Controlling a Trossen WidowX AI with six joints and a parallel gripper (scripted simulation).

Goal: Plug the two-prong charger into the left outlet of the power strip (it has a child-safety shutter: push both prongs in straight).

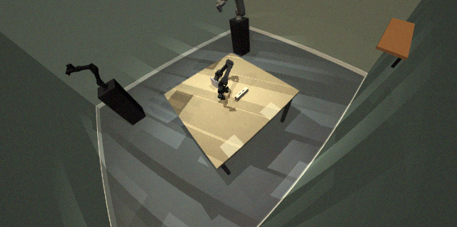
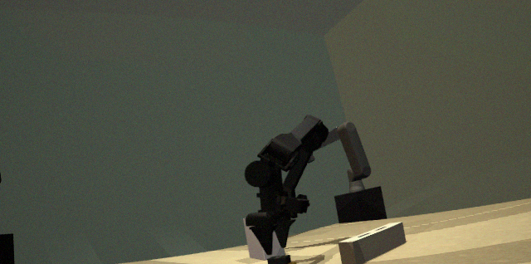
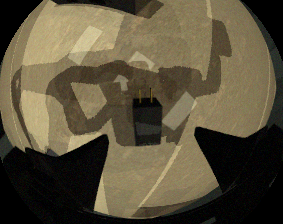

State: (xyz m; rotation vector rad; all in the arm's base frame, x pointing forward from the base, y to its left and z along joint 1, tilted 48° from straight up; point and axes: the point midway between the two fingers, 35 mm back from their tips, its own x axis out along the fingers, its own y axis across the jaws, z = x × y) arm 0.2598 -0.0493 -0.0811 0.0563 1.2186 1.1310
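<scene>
Now: gripper tip 4 cm above the charger, 1 cm to the right of it and 1 cm short of it.
</scene>
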